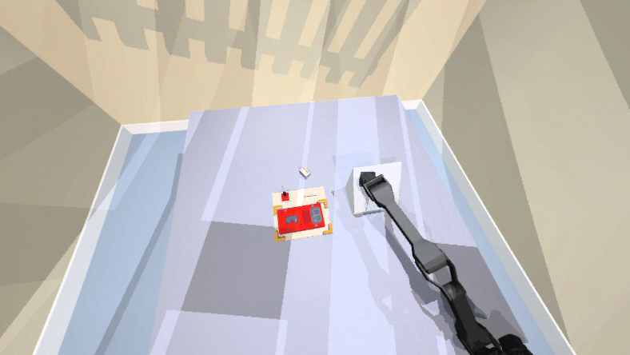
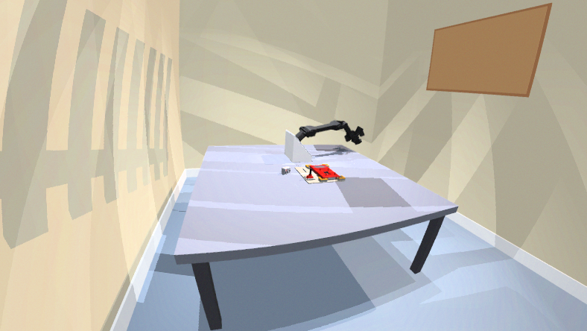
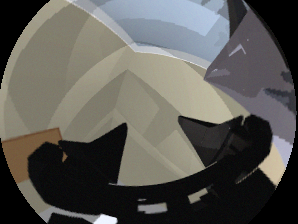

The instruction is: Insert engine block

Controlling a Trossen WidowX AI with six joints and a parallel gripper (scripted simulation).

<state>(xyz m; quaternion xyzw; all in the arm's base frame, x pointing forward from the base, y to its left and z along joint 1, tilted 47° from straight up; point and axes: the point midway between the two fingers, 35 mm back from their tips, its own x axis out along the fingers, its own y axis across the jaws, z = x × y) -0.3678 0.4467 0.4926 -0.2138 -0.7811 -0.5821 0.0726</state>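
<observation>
My gripper tip is 80 cm to the left of the grey engine block, 65 cm short of it and 12 cm above it.
</observation>
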